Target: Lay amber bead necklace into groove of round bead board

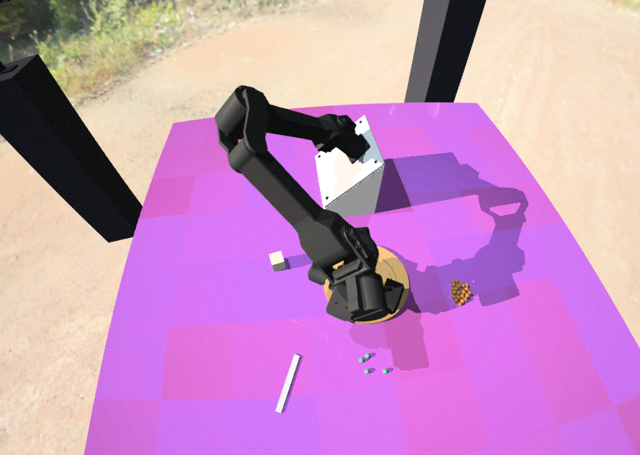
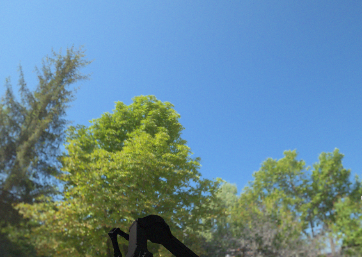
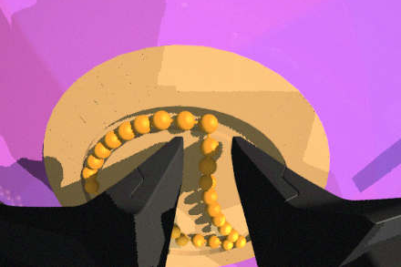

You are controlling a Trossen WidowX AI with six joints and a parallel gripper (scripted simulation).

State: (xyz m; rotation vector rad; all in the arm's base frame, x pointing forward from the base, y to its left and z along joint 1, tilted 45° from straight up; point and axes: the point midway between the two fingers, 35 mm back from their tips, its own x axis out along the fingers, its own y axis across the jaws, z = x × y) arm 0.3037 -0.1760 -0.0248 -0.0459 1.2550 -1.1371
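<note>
My gripper tip is 5 cm to the right of the round tan bead board, 3 cm past it and 1 cm above it. The rest, counted from my gripper tip: small cream cube: 14 cm to the right, 13 cm behind; then white bar: 18 cm to the right, 14 cm ahead, 1 cm below.
</note>
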